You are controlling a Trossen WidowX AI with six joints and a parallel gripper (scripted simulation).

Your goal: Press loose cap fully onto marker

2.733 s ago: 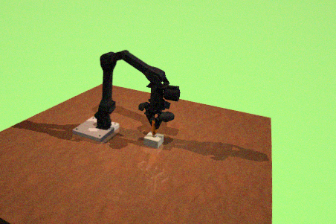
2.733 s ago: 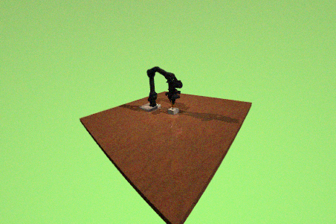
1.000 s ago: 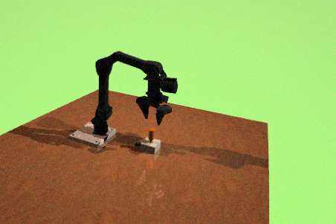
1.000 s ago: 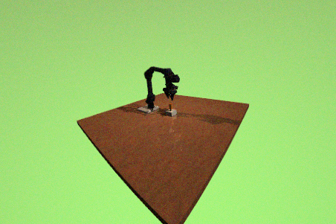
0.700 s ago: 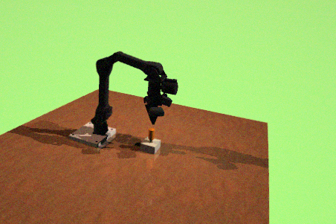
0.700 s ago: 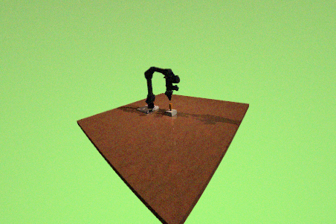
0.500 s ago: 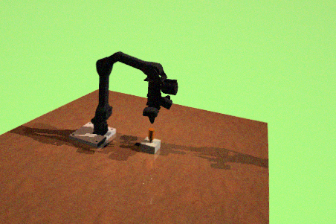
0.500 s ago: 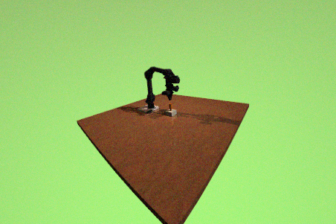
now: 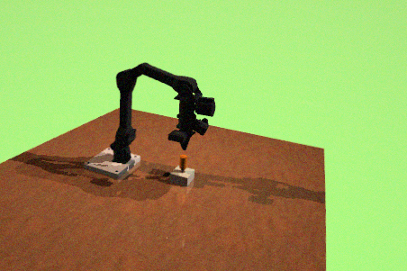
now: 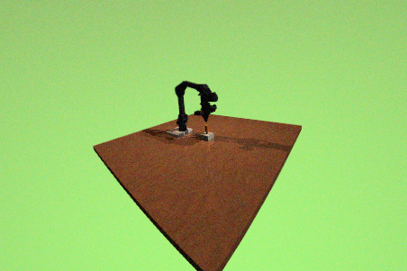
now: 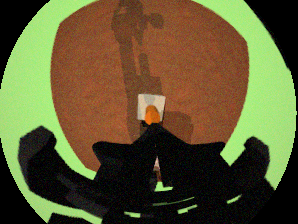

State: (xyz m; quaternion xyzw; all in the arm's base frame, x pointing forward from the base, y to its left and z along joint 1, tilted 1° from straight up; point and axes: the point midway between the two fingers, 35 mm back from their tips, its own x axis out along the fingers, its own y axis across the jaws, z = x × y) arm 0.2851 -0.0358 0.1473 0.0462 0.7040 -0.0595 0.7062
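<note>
The orange cap lies 5 cm below my gripper tip. Round my gripper tip: white holder block 12 cm below.
</note>
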